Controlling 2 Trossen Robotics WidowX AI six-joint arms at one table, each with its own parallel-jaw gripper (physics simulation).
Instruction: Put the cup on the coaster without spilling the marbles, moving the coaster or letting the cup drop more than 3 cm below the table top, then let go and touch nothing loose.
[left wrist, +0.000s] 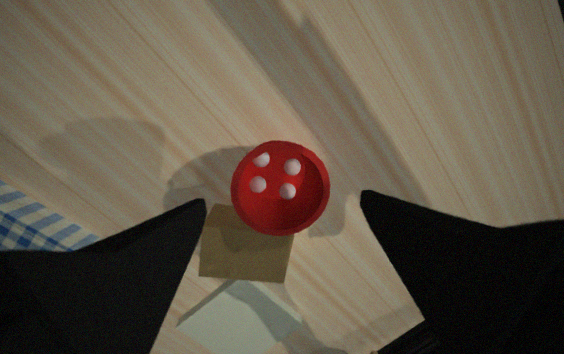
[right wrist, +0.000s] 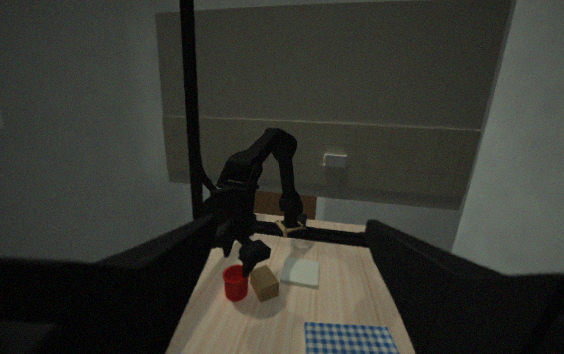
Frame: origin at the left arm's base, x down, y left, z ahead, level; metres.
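Where they show: left gripper, fingertip midpoint: (left wrist: 283, 201) (right wrist: 235, 266); right gripper, fingertip midpoint: (right wrist: 291, 225); left arm's base, link origin: (right wrist: 290, 224).
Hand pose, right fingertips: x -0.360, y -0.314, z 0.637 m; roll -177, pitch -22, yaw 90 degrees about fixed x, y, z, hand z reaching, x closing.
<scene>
Each offset is from my right fingertips to the top centre of the thing.
The red cup {dy +0.035, dx +0.325, dz -0.369 m} (left wrist: 276, 215) (right wrist: 236, 289) stands upright on the table, with several pale marbles {dy +0.049, dx +0.366, dz -0.384 m} (left wrist: 288, 191) inside it. The pale grey-green square coaster {dy +0.231, dx +0.377, dz -0.382 m} (left wrist: 225, 325) (right wrist: 304, 274) lies flat, apart from the cup, beyond the brown block. My left gripper (left wrist: 283, 201) (right wrist: 235, 266) is open and empty, pointing down above the cup; in the left wrist view the cup shows between its fingertips, touching neither. My right gripper is open and empty, and looks along the table from a distance.
A brown block {dy +0.107, dx +0.346, dz -0.360 m} (left wrist: 245, 257) (right wrist: 265, 287) stands close beside the cup, on the coaster's side. A blue and white checked cloth {dy +0.210, dx +0.364, dz -0.123 m} (left wrist: 30, 220) (right wrist: 350, 340) lies on the table, nearer to my right gripper. A black post (right wrist: 189, 100) rises at the left.
</scene>
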